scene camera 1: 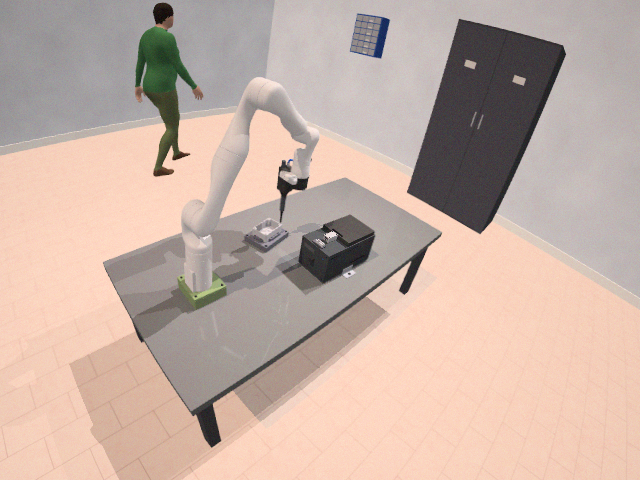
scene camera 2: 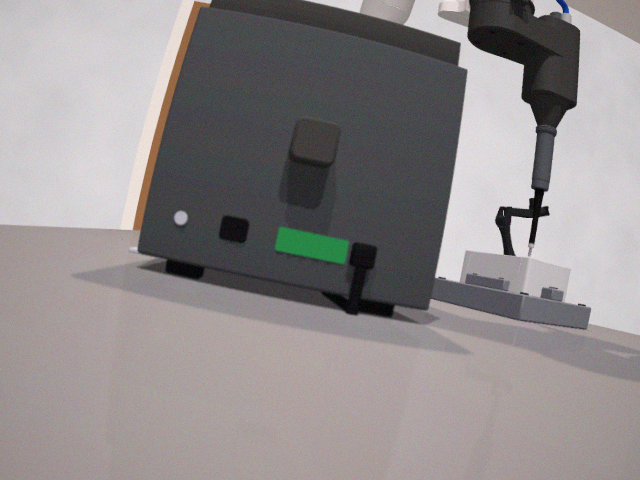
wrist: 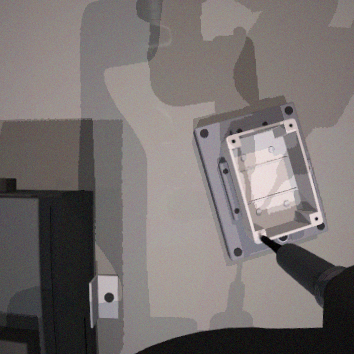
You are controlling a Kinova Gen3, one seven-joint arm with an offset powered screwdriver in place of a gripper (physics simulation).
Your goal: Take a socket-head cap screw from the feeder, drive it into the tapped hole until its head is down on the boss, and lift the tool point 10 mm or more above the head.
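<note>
The black screwdriver, my gripper [scene camera 1: 281, 221] [scene camera 2: 531, 244] [wrist: 263, 238], points down over one corner of the open white housing [scene camera 1: 256, 231] [scene camera 2: 493, 266] [wrist: 242, 175]. A small silver screw [scene camera 2: 530, 250] sits upright on its bit tip in scene camera 2, its lower end at the height of the housing's top edge. In the wrist view the bit covers that corner boss and its hole; the screw is hidden. Whether the screw has entered the hole cannot be told. Open holes show in the other three corners. The dark feeder box [scene camera 1: 338, 253] [scene camera 2: 248, 155] [wrist: 67, 250] stands beside the housing.
The housing sits in a grey fixture plate [scene camera 1: 265, 247] [scene camera 2: 547, 311] [wrist: 212, 155] with clamp bars. A small metal bracket [scene camera 1: 349, 273] [wrist: 108, 296] sticks out at the feeder's foot. A person in green [scene camera 1: 161, 59] is beyond the table [scene camera 1: 242, 330]. A dark cabinet [scene camera 1: 480, 134] stands by the wall.
</note>
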